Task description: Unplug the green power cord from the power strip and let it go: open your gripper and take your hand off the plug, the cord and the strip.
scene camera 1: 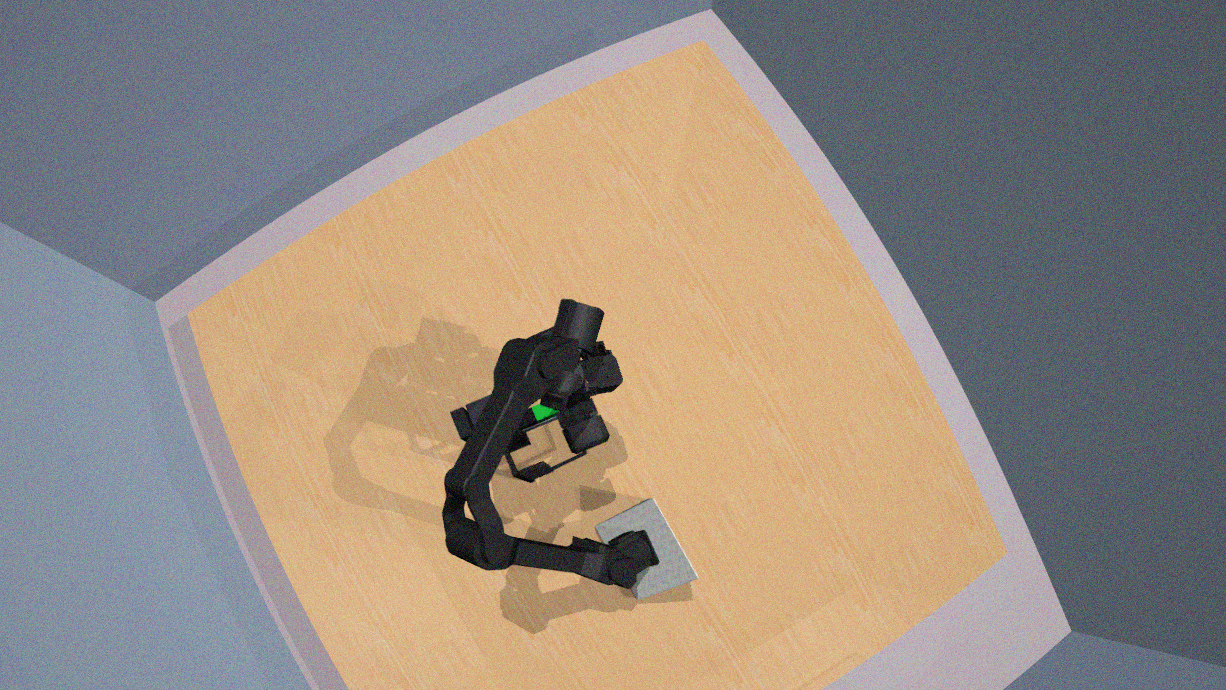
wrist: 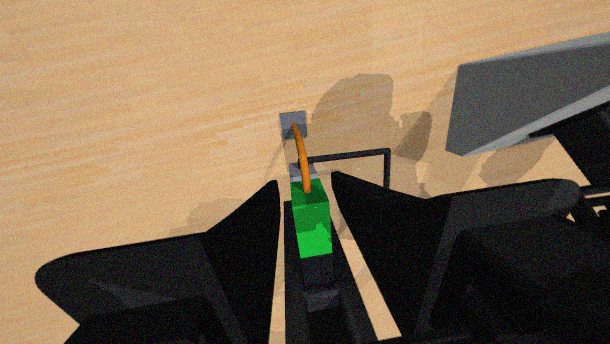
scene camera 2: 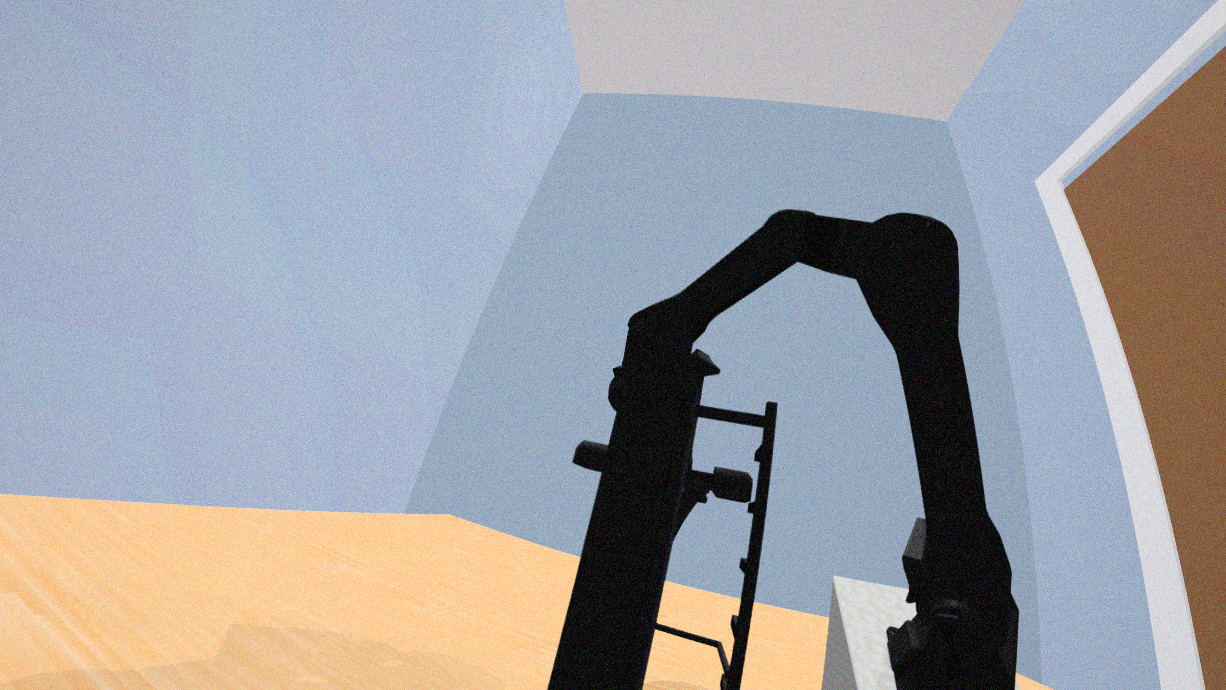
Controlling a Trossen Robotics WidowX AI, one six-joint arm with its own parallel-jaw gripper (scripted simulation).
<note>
I see my gripper and a green plug.
My gripper also shows in the wrist view and in scene camera 2.
</note>
